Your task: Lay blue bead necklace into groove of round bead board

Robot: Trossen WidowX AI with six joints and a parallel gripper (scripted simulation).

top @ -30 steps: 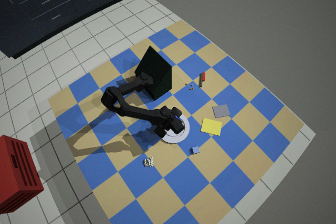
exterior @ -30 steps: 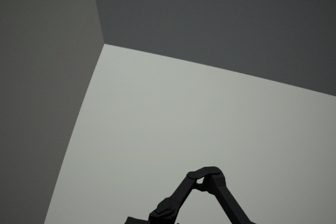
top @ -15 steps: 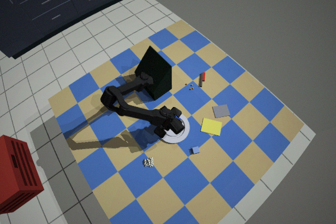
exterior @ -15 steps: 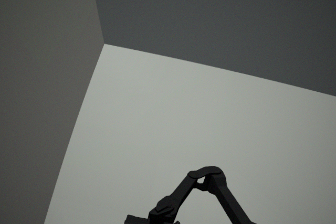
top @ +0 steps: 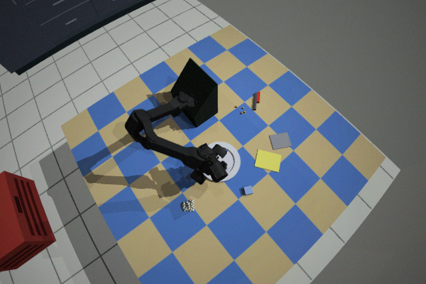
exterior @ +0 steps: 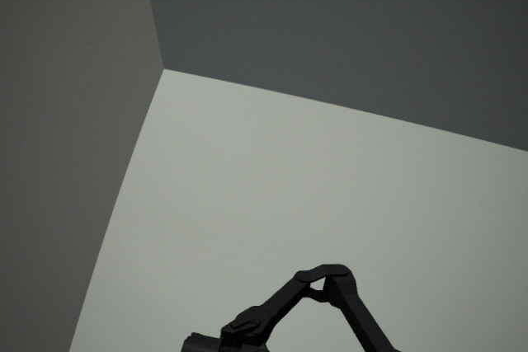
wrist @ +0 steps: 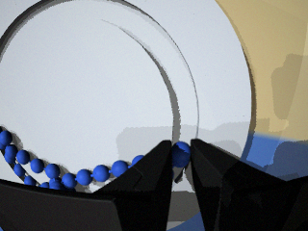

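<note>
The round white bead board is 10 mm behind my gripper tip, 60 mm to the left of it and 10 mm below it. The rest, counted from my gripper tip: small blue cube 180 mm ahead, 100 mm to the left, 10 mm below; then grey square 70 mm ahead, 380 mm to the left, 20 mm below; then yellow pad 120 mm ahead, 260 mm to the left, 20 mm below.
</note>
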